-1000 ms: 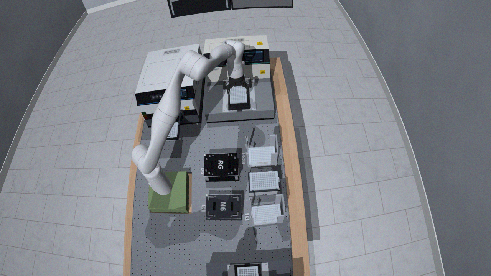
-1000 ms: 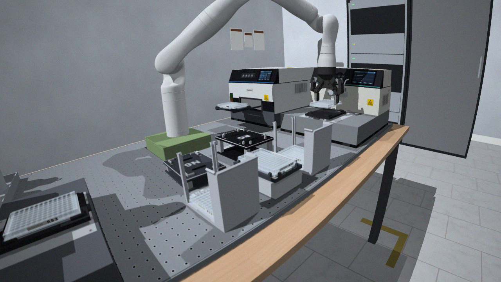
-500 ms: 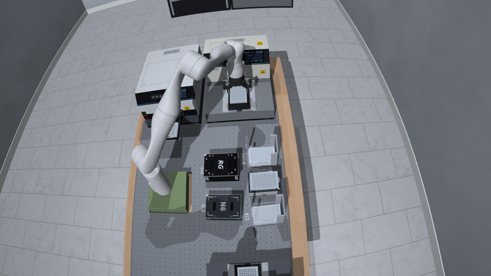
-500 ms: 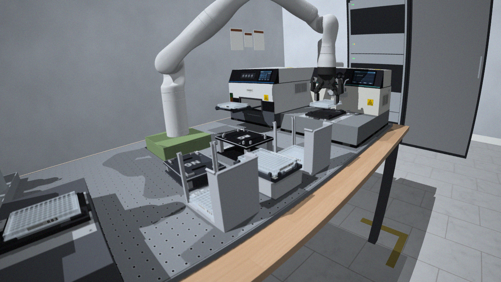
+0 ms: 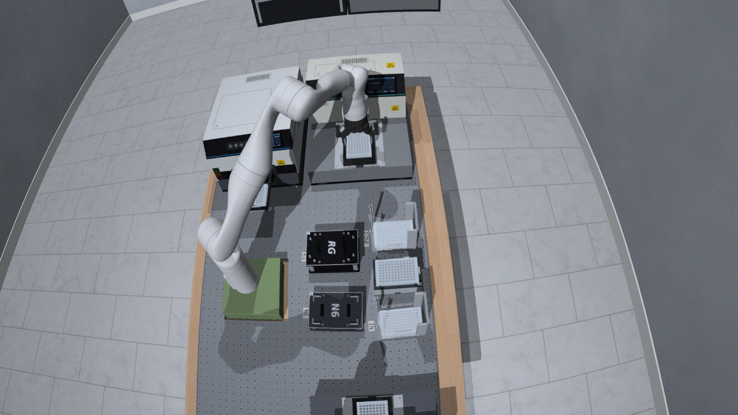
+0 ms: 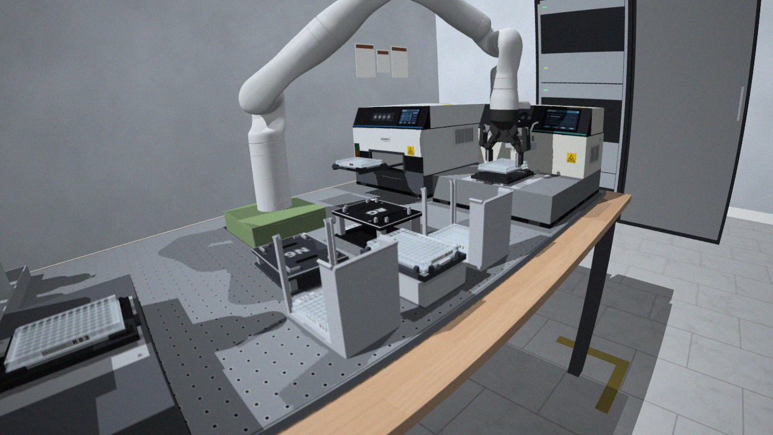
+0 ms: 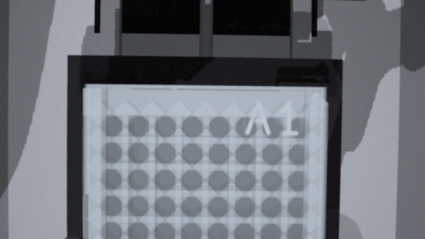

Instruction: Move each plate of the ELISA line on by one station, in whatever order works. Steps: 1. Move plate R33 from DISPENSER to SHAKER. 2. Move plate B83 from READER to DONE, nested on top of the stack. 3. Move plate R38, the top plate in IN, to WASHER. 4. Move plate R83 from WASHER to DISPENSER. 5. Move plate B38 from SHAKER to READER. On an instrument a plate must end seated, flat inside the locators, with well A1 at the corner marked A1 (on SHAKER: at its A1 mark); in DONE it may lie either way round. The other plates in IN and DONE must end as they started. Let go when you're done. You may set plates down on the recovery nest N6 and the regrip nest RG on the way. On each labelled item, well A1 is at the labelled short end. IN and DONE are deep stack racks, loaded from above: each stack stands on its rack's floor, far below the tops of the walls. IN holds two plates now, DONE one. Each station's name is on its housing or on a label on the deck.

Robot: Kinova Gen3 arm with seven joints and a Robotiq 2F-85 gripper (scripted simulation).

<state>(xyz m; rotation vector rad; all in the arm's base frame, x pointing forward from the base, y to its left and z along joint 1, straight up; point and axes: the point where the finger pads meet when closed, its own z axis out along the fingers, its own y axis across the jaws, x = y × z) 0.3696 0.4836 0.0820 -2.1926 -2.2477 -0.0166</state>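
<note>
My gripper is now 1 cm above the plate R38. From my hand the other things lie so: plate B83 (11 cm ahead, 31 cm to the right, 9 cm below); then washer nest (3 cm below); then washer head (10 cm to the left, 4 cm above).
</note>
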